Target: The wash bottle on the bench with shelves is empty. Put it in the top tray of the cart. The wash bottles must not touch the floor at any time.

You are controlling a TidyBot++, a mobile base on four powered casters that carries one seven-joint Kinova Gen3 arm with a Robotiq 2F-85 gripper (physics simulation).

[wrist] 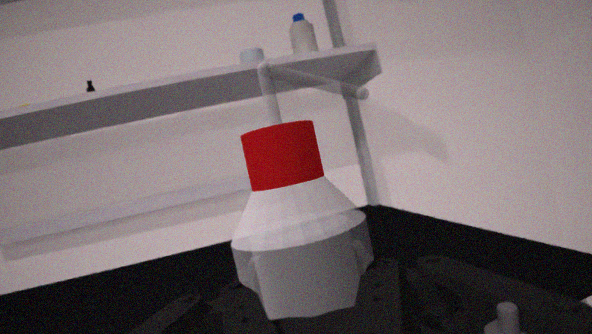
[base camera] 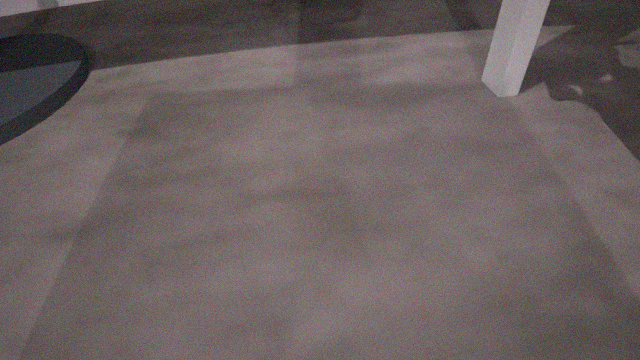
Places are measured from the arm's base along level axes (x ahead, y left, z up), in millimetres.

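Pixels of known places: gripper, between the fingertips: [wrist: 308, 266].
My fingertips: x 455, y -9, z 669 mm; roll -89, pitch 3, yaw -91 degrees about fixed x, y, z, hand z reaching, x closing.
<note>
Behind a point stands the place of what it marks.
A wash bottle [wrist: 300, 215] {x 404, y -12, z 706 mm} with a red cap, a white sloped shoulder and a bent spout is in the middle of the wrist view, slightly tilted in the picture. My gripper [wrist: 308, 266] {x 455, y -9, z 669 mm} is shut on the bottle's body, below the shoulder, with a pad on either side. The bottle's lower end is hidden by the dark gripper parts. The cart and its top tray cannot be made out in either view. The base camera view does not show the gripper or the bottle.
Behind the bottle is a grey shelf [wrist: 150, 97] bearing a blue-capped bottle [wrist: 303, 37] {x 1202, y -124, z 1069 mm}, a pale container [wrist: 251, 56] {x 1185, y 36, z 1041 mm} and a small black item [wrist: 90, 87] {x 1132, y 487, z 1045 mm}. A grey post [wrist: 364, 155] {x 1329, y -251, z 690 mm} stands right of the bottle. In the base view, a white leg [base camera: 512, 50] {x 650, y -311, z -311 mm} and a dark round object [base camera: 75, 90] {x 718, y 438, z -392 mm} show.
</note>
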